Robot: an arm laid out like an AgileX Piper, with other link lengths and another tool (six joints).
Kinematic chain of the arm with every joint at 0, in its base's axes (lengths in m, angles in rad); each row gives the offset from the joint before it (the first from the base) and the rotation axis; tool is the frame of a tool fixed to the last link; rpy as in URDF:
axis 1: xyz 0 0 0.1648 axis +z
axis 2: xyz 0 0 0 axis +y
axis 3: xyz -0.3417 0 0.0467 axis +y
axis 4: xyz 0.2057 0 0.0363 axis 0.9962 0 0.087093
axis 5: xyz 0 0 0 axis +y
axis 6: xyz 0.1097 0 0.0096 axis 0.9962 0 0.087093
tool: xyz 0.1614 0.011 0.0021 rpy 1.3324 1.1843 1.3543
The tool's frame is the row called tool.
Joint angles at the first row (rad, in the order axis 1, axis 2, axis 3, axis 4, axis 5, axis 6):
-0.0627 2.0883 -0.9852 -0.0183 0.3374 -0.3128
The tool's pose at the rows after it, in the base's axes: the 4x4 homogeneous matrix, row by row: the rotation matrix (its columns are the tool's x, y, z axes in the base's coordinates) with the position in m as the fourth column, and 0 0 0 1 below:
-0.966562 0.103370 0.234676 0.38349; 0.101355 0.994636 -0.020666 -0.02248; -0.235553 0.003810 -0.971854 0.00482; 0 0 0 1
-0.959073 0.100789 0.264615 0.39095; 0.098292 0.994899 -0.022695 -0.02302; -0.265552 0.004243 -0.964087 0.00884; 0 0 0 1
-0.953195 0.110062 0.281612 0.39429; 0.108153 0.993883 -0.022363 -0.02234; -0.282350 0.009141 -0.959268 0.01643; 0 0 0 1
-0.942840 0.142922 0.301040 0.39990; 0.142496 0.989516 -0.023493 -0.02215; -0.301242 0.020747 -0.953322 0.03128; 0 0 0 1
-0.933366 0.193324 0.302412 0.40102; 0.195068 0.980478 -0.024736 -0.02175; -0.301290 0.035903 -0.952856 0.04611; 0 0 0 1
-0.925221 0.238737 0.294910 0.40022; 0.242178 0.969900 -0.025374 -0.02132; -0.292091 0.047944 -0.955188 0.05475; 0 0 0 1
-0.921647 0.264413 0.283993 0.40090; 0.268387 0.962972 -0.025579 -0.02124; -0.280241 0.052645 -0.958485 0.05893; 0 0 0 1
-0.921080 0.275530 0.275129 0.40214; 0.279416 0.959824 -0.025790 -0.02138; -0.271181 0.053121 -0.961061 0.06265; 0 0 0 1
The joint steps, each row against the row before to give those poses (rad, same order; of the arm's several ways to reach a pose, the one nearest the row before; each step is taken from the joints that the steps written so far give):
-0.0054 -0.0009 -0.0011 -0.0132 -0.0179 0.0011
0.0000 -0.0071 0.0000 -0.0024 -0.0239 0.0000
0.0010 -0.0181 -0.0037 0.0045 0.0042 0.0069
0.0000 -0.0308 -0.0240 0.0035 0.0346 0.0313
0.0001 -0.0309 -0.0303 0.0008 0.0600 0.0521
-0.0001 -0.0166 -0.0235 0.0001 0.0481 0.0476
0.0000 -0.0019 -0.0271 0.0000 0.0405 0.0265
0.0001 0.0000 -0.0268 -0.0001 0.0361 0.0109

